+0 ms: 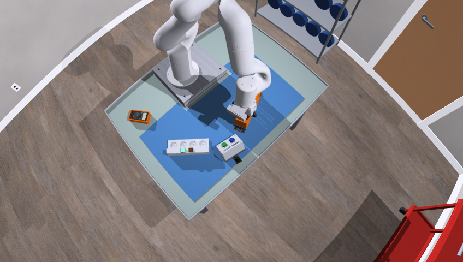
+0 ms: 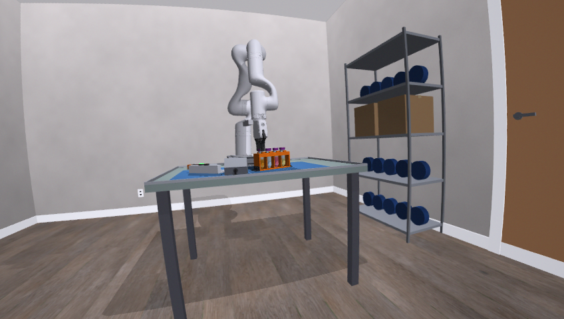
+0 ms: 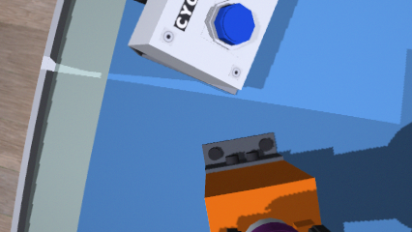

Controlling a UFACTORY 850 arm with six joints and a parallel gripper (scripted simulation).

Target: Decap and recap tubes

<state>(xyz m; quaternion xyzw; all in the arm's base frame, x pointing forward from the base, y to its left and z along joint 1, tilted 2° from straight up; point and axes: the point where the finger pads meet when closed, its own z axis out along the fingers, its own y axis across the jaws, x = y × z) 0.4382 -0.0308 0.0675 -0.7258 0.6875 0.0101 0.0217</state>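
The green ready key is 10 mm ahead of my hand, 170 mm to the right of it and 60 mm below it. Also, from my hand: blue cycle key: 20 mm ahead, 130 mm to the right, 60 mm below; grey key housing: 30 mm ahead, 150 mm to the right, 70 mm below.
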